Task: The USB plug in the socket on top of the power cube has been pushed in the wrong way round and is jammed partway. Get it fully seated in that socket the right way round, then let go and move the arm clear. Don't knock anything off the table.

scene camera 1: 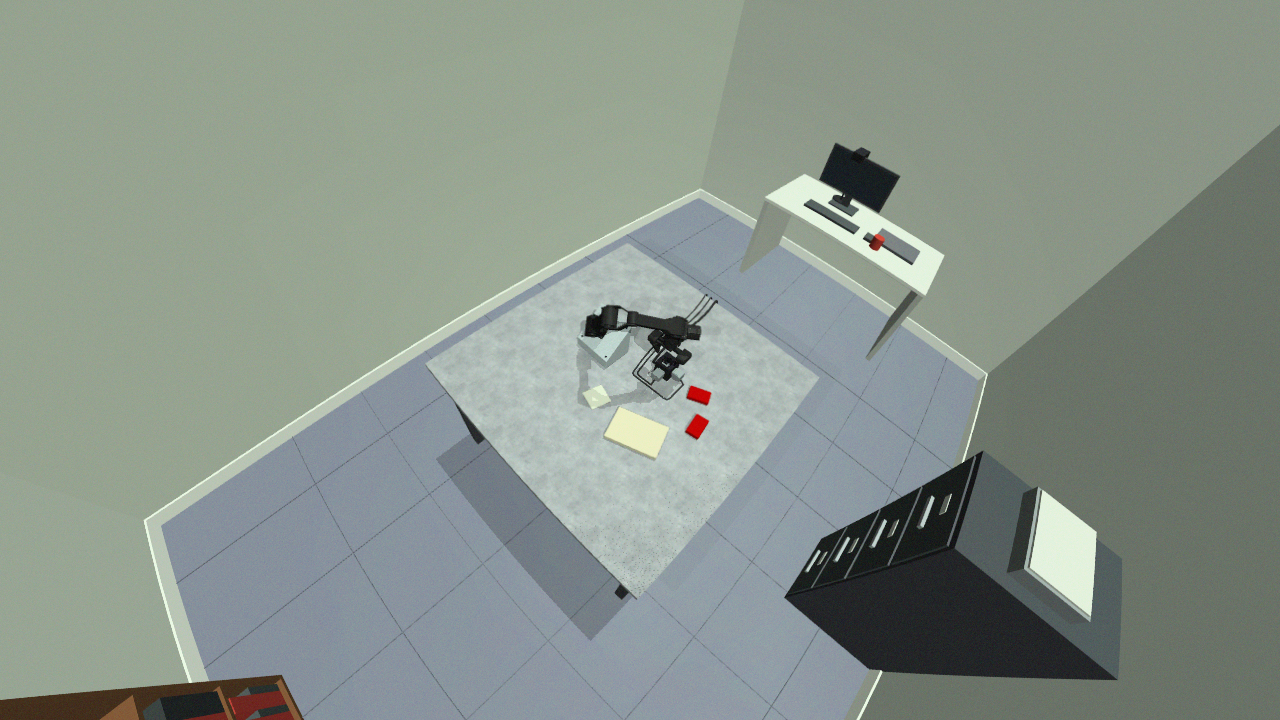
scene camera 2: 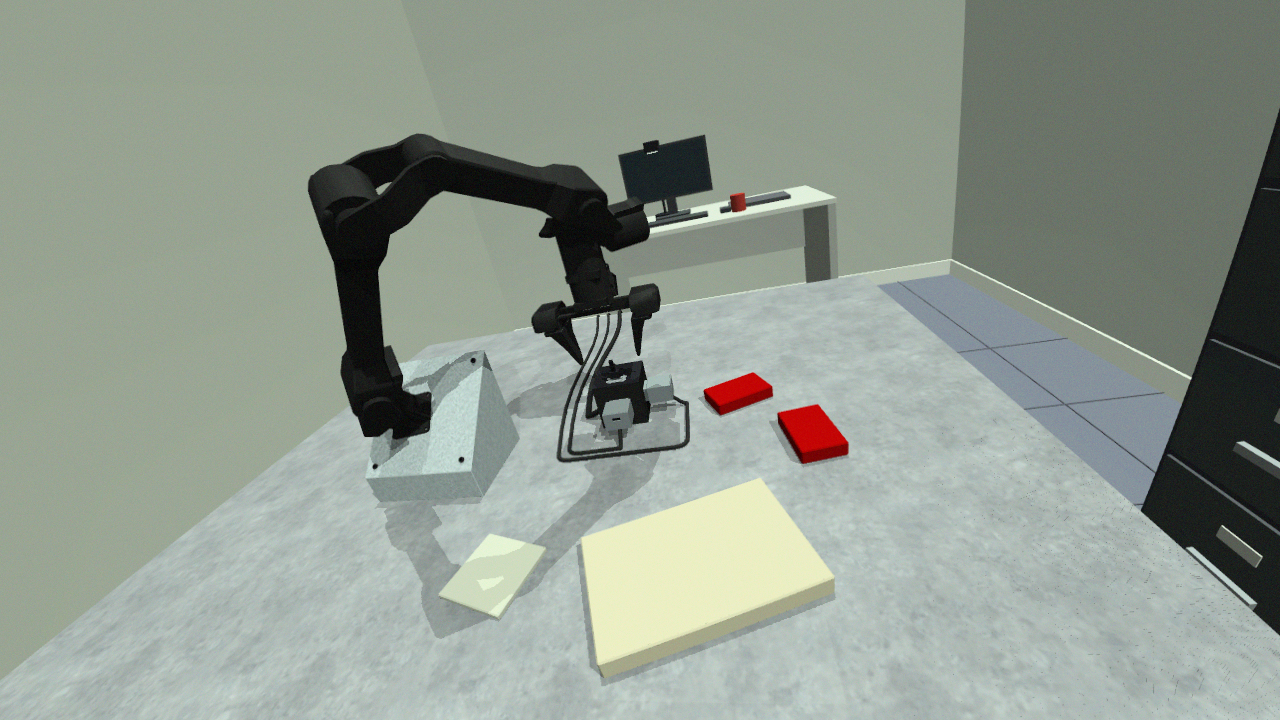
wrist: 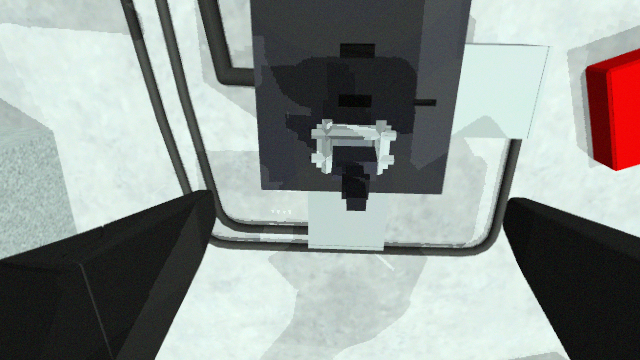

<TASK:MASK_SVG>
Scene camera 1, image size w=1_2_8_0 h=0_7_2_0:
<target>cream pad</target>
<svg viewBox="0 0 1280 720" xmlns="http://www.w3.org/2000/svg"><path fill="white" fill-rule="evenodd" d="M619 407L604 434L604 438L650 459L656 459L669 427Z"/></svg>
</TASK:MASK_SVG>
